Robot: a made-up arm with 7 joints. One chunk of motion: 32 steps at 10 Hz.
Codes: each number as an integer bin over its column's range. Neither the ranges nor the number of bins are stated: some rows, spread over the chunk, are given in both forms.
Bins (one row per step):
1: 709 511 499 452 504 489 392
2: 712 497 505 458 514 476 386
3: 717 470 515 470 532 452 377
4: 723 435 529 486 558 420 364
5: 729 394 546 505 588 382 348
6: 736 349 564 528 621 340 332
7: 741 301 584 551 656 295 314
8: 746 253 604 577 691 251 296
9: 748 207 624 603 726 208 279
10: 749 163 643 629 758 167 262
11: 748 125 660 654 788 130 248
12: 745 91 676 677 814 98 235
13: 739 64 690 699 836 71 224
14: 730 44 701 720 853 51 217
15: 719 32 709 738 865 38 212
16: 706 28 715 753 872 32 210
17: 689 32 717 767 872 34 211
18: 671 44 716 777 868 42 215
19: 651 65 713 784 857 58 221
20: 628 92 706 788 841 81 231
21: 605 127 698 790 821 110 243
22: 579 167 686 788 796 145 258
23: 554 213 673 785 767 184 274
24: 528 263 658 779 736 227 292
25: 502 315 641 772 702 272 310
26: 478 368 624 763 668 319 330
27: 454 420 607 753 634 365 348
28: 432 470 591 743 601 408 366
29: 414 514 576 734 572 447 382
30: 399 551 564 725 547 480 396
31: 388 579 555 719 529 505 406
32: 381 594 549 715 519 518 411
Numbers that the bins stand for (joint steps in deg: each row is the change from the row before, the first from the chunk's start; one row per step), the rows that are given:
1: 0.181 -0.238 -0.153 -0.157 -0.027 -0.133 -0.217
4: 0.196 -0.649 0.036 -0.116 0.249 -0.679 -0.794
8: 0.221 -1.632 0.509 -0.007 0.928 -2.015 -2.196
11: 0.224 -2.324 0.862 0.086 1.423 -2.972 -3.186
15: 0.192 -2.827 1.171 0.186 1.816 -3.699 -3.928
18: 0.139 -2.762 1.215 0.233 1.831 -3.668 -3.867
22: 0.038 -2.097 1.026 0.247 1.464 -2.853 -2.980
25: -0.047 -1.297 0.742 0.227 0.984 -1.849 -1.908
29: -0.144 -0.222 0.332 0.182 0.320 -0.465 -0.423
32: -0.180 0.211 0.162 0.159 0.050 0.096 0.175
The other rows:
2: 0.184 -0.314 -0.115 -0.150 0.024 -0.236 -0.340
3: 0.189 -0.459 -0.052 -0.135 0.116 -0.426 -0.526
5: 0.203 -0.870 0.143 -0.093 0.402 -0.979 -1.124
6: 0.210 -1.114 0.257 -0.066 0.570 -1.311 -1.454
7: 0.216 -1.373 0.383 -0.038 0.749 -1.667 -1.825
9: 0.224 -1.881 0.635 0.024 1.106 -2.355 -2.547
10: 0.225 -2.119 0.755 0.056 1.270 -2.679 -2.897
12: 0.220 -2.508 0.963 0.113 1.556 -3.225 -3.454
13: 0.214 -2.654 1.051 0.140 1.668 -3.439 -3.681
14: 0.204 -2.762 1.121 0.165 1.755 -3.597 -3.825
16: 0.177 -2.849 1.209 0.205 1.852 -3.747 -3.970
17: 0.159 -2.827 1.222 0.221 1.852 -3.731 -3.949
19: 0.117 -2.649 1.196 0.242 1.775 -3.541 -3.743
20: 0.091 -2.503 1.152 0.247 1.693 -3.359 -3.537
21: 0.066 -2.314 1.102 0.249 1.591 -3.130 -3.289
23: 0.010 -1.849 0.944 0.243 1.316 -2.545 -2.650
24: -0.019 -1.578 0.850 0.236 1.157 -2.205 -2.279
26: -0.074 -1.011 0.635 0.217 0.810 -1.477 -1.495
27: -0.100 -0.730 0.528 0.205 0.637 -1.114 -1.124
28: -0.124 -0.459 0.427 0.192 0.468 -0.774 -0.753
30: -0.161 -0.022 0.257 0.171 0.192 -0.204 -0.134
31: -0.173 0.130 0.200 0.164 0.101 -0.007 0.072

